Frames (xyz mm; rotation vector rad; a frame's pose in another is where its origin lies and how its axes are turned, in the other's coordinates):
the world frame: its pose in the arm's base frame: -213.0 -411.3 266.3 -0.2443 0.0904 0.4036
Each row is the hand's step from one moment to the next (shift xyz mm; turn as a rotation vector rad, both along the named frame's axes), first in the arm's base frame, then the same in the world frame.
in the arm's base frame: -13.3 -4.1 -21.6 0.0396 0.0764 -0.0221
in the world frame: -10.8 6.3 -22.4 0.0681 0.0571 -0.0005
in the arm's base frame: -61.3 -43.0 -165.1 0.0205 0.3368 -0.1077
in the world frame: -50.0 22.0 -172.8 0.1605 0.3152 -0.0181
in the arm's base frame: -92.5 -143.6 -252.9 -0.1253 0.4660 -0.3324
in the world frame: -104.7 -36.1 -284.4 0.1061 0.5373 -0.2083
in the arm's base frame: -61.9 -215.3 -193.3 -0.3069 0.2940 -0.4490
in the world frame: -111.8 -125.1 -243.7 -0.1094 0.4819 -0.3716
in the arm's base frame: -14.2 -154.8 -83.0 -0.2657 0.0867 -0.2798
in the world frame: -60.2 -114.2 -119.9 -0.1728 0.2440 -0.2588
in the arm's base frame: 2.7 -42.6 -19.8 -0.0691 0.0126 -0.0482
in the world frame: -10.9 -34.7 -29.8 -0.0520 0.0493 -0.0461
